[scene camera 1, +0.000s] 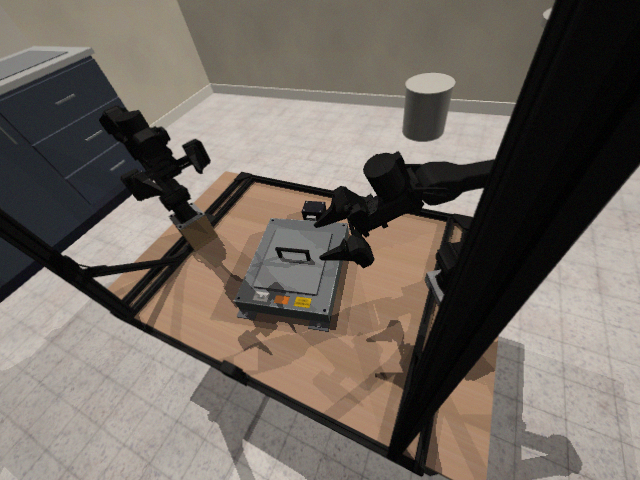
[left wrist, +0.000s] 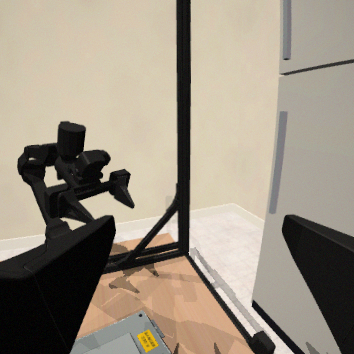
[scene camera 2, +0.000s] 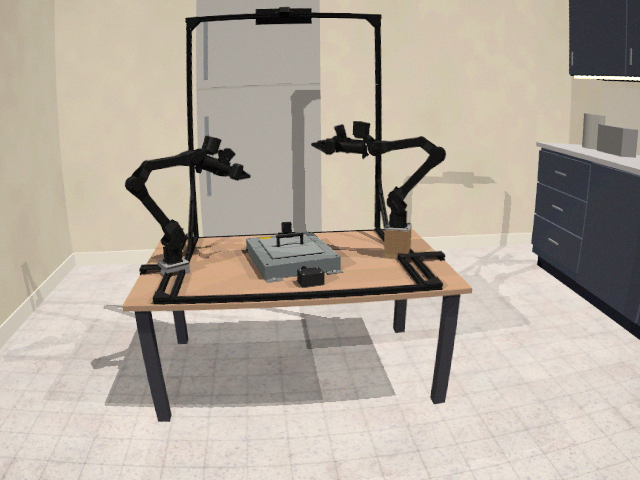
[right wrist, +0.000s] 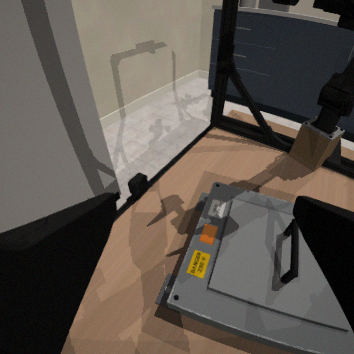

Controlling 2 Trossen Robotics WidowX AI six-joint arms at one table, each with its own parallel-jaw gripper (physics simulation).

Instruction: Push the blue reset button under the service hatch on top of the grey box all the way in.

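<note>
The grey box (scene camera 1: 316, 304) (scene camera 2: 281, 270) (left wrist: 120, 327) (right wrist: 187, 295) lies on the table. Its service hatch (scene camera 1: 294, 279) (right wrist: 240, 265) lies flat and closed on top, with a black handle (scene camera 1: 293, 251) (scene camera 2: 289, 235) (right wrist: 294, 250) standing up from it. The blue reset button does not show in any view. My right gripper (scene camera 1: 318, 241) (scene camera 2: 248, 176) (left wrist: 115, 214) (right wrist: 206, 203) is open and empty, high above the box's left edge in scene camera 2. My left gripper (scene camera 1: 169, 180) (scene camera 2: 313, 145) (left wrist: 199, 223) is open and empty, higher up at the right there.
A small black box (scene camera 1: 313, 208) (scene camera 2: 310, 277) stands beside the grey box. White, orange (scene camera 1: 281, 299) (right wrist: 208, 234) and yellow labels (scene camera 1: 302, 302) (left wrist: 148, 340) (right wrist: 198, 264) sit along one edge of its top. A black frame (scene camera 2: 189, 103) (left wrist: 183, 100) rises around the wooden table (scene camera 2: 227, 268).
</note>
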